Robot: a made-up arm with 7 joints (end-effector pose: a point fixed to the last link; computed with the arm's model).
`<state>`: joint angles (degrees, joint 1 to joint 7).
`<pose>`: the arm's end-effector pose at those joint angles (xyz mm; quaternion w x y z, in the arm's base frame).
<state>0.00 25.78 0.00 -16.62 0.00 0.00 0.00</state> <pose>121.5 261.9 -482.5 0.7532 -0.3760 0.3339 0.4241</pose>
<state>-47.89 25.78 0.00 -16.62 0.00 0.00 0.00</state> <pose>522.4 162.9 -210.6 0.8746 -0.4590 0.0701 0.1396</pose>
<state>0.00 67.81 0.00 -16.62 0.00 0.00 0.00</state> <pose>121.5 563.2 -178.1 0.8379 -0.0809 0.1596 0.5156</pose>
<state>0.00 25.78 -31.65 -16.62 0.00 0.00 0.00</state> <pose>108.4 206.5 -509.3 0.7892 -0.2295 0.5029 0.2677</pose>
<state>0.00 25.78 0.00 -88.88 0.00 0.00 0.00</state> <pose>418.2 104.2 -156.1 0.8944 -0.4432 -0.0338 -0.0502</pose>
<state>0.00 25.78 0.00 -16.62 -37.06 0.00 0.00</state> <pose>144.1 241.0 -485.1 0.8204 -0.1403 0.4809 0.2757</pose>
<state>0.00 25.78 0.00 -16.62 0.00 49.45 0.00</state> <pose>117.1 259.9 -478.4 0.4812 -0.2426 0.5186 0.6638</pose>
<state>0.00 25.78 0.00 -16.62 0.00 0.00 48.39</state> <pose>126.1 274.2 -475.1 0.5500 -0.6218 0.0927 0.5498</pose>
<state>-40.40 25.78 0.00 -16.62 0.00 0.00 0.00</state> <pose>477.9 185.5 -272.6 0.8653 -0.4511 0.1134 0.1871</pose>
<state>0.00 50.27 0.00 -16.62 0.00 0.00 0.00</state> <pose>121.5 465.5 -331.8 0.8158 -0.2077 0.2364 0.4853</pose>
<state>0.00 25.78 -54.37 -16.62 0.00 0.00 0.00</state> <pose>79.6 174.8 -524.6 0.7781 -0.1128 0.6014 0.1421</pose>
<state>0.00 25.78 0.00 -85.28 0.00 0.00 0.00</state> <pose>416.1 115.0 -178.5 0.8956 -0.4440 -0.0145 -0.0255</pose>
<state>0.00 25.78 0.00 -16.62 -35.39 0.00 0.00</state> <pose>143.4 242.2 -484.8 0.8191 -0.1515 0.4753 0.2832</pose>
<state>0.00 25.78 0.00 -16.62 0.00 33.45 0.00</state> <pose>118.1 260.7 -480.1 0.5817 -0.2920 0.4679 0.5979</pose>
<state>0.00 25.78 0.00 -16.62 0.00 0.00 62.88</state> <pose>125.1 278.3 -473.4 0.4682 -0.6757 0.0152 0.5693</pose>
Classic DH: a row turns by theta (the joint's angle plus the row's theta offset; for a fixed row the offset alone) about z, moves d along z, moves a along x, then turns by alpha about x. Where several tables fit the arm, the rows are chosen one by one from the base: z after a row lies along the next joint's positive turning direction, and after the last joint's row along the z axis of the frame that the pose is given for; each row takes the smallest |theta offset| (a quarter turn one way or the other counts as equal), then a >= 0, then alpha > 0; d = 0 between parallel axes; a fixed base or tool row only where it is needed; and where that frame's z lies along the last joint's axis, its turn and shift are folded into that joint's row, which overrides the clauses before.
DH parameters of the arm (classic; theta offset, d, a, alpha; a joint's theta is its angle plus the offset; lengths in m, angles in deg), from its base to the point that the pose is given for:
base (fixed): 0 0.0564 -0.0039 -70
joint 1: 90 0.0172 0.0005 90
joint 2: 70 0.0103 -0.0232 -90
joint 3: -90 -0.2125 0.0152 -90
joint 4: 0 -0.0375 -0.0322 90
joint 5: 0 -0.3909 0.0227 -90
joint 6: 0 0.0575 -0.0182 90
joint 7: -11.42 -0.0059 0.0157 -88.87
tool (fixed): 82.02 -0.0095 0 0

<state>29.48 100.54 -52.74 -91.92 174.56 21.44 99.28</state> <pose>-76.4 348.3 -325.5 0.5186 0.4737 0.4203 -0.5745</pose>
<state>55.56 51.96 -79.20 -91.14 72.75 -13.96 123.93</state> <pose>-361.7 -60.0 -332.9 0.4101 0.4701 0.1337 -0.7701</pose>
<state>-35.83 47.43 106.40 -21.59 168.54 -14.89 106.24</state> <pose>349.8 487.6 -136.0 0.7517 -0.4386 -0.0278 0.4917</pose>
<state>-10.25 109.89 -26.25 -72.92 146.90 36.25 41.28</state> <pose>345.9 463.2 16.1 0.1722 -0.9338 0.0007 0.3136</pose>
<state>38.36 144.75 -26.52 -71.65 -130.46 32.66 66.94</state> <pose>219.8 502.6 -7.5 0.3602 0.8310 0.2927 -0.3068</pose>
